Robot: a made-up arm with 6 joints.
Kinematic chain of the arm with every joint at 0, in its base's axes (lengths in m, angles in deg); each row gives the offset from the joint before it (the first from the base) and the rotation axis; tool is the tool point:
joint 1: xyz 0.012 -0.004 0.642 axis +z
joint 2: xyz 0.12 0 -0.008 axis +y
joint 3: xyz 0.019 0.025 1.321 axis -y
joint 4: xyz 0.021 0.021 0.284 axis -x
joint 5: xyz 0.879 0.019 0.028 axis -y
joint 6: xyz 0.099 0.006 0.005 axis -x
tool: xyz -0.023 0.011 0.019
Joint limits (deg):
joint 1: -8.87..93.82
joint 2: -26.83..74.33
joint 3: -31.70..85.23
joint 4: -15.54..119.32
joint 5: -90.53..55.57
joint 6: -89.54..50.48
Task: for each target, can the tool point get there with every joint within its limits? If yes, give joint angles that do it. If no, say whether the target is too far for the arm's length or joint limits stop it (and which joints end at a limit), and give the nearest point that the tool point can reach.
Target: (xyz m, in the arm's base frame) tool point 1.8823 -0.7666 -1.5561
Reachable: no: too far | nearest point 1.6223 -0.2136 -0.0343 | short by 1.640 m
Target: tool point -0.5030 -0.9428 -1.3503
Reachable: no: joint limits stop it (at a limit: joint 1, joint 2, joint 3, joint 4, joint 6) | nearest point 1.3556 -0.1762 -0.0301 | short by 2.405 m
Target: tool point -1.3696 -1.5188 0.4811
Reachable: no: joint limits stop it (at a limit: joint 2, joint 3, joint 5) | nearest point -0.7771 -0.8692 2.5272 | short by 2.227 m
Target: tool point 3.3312 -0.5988 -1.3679
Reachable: no: too far | nearest point 2.0604 -0.2660 0.1815 | short by 2.031 m
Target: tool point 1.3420 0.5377 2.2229
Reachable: yes | joints 18.77 13.91 14.10 -2.68 -19.68 13.21
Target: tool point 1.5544 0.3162 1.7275
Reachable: yes | joints 7.13 19.27 -8.97 32.88 36.04 0.44
